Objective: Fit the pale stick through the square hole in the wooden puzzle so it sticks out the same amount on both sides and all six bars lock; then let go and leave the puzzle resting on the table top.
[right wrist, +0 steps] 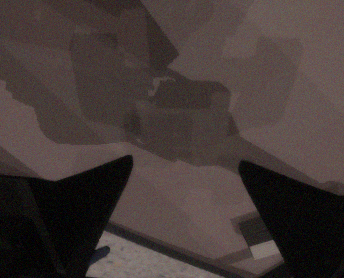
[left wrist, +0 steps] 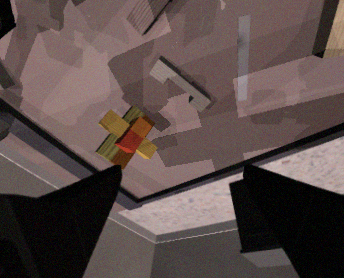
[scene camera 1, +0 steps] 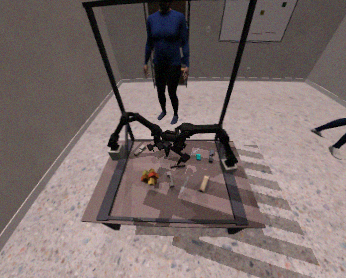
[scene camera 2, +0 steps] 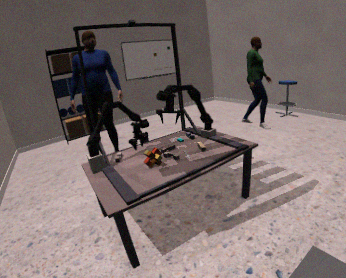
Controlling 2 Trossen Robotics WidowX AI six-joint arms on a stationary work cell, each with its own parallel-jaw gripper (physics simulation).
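Where they show: left gripper, fingertip midpoint: (left wrist: 183, 170) (scene camera 1: 172, 160) (scene camera 2: 169, 124); right gripper, fingertip midpoint: (right wrist: 185, 162) (scene camera 1: 158, 150) (scene camera 2: 139, 148); left arm's base at its link origin: (scene camera 1: 229, 163) (scene camera 2: 208, 129); right arm's base at its link origin: (scene camera 1: 115, 147) (scene camera 2: 94, 154).
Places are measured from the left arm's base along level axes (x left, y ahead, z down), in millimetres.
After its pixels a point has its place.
Observation:
The wooden puzzle (scene camera 1: 150, 177) @[x 39, y 638, z -28 mm] (scene camera 2: 153, 157) (left wrist: 129, 140) @[x 17, y 605, z -43 mm], with red, orange, yellow and olive bars crossing, rests on the table top. Its square hole cannot be made out. A plain pale stick (scene camera 1: 204, 183) @[x 116, y 242, z 36 mm] (scene camera 2: 201, 145) @[x 124, y 255, z 37 mm] lies apart from it, farther right on the table; part of it shows at the upper right edge of the left wrist view (left wrist: 336, 32) @[x 132, y 264, z 37 mm]. My left gripper (scene camera 1: 177, 157) @[x 25, y 469, z -182 mm] (scene camera 2: 169, 120) @[x 25, y 469, z -182 mm] (left wrist: 183, 170) @[x 25, y 469, z -182 mm] is open and empty, high above the table. My right gripper (scene camera 1: 158, 148) @[x -268, y 569, z 33 mm] (scene camera 2: 139, 145) @[x -268, y 569, z 33 mm] (right wrist: 185, 162) @[x -268, y 569, z 33 mm] is open and empty above the back part of the table, behind the puzzle.
A notched grey bar (scene camera 1: 170, 179) @[x 42, y 493, z 39 mm] (left wrist: 181, 84) @[x 27, y 489, z 37 mm] lies beside the puzzle, with a dark bar (scene camera 1: 177, 165) @[x -78, y 418, z 42 mm] (left wrist: 149, 16) @[x -82, y 449, z 37 mm] behind it. Another notched bar (scene camera 1: 140, 149) @[x -320, y 742, z 53 mm] (right wrist: 263, 249) @[x -343, y 714, z 37 mm] lies at the back left. A clear strip (left wrist: 243, 58) @[x 79, y 382, z 67 mm], a cyan block (scene camera 1: 198, 157) @[x -139, y 216, z 53 mm] and a dark item (scene camera 1: 211, 156) @[x -132, y 107, z 52 mm] lie farther right.

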